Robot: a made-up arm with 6 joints.
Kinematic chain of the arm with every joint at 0, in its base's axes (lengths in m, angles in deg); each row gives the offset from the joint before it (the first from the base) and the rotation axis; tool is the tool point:
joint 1: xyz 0 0 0.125 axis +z
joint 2: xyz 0 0 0 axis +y
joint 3: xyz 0 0 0.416 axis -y
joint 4: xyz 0 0 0 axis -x
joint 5: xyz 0.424 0 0 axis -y
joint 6: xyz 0 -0.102 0 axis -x
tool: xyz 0 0 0
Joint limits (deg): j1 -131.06..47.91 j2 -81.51..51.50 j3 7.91..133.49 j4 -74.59..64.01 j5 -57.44..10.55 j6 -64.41..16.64
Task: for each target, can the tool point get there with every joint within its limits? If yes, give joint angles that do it. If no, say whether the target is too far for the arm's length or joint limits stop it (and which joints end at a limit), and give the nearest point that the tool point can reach.
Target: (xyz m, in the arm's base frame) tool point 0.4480 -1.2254 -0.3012
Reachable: no: too far | nearest point 0.2344 -0.6411 0.1342 | short by 0.759 m
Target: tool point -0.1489 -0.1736 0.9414
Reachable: yes | joints -108.82 13.30 95.06 -33.64 -6.48 -48.25
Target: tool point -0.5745 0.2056 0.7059
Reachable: yes | joints -27.29 -39.25 111.98 -37.70 -23.89 -28.81
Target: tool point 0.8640 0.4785 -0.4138
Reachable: no: too far | nearest point 0.4301 0.5618 -0.1319 | short by 0.524 m
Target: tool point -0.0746 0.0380 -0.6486
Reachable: no: joint limits stop it (at a limit: joint 2, joint 3, joint 4) | nearest point -0.6305 0.3212 -0.1319 | short by 0.810 m
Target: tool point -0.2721 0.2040 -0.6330
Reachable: no: joint limits stop it (at a limit: joint 2, joint 3, joint 4) | nearest point -0.5661 0.4245 -0.1319 | short by 0.621 m
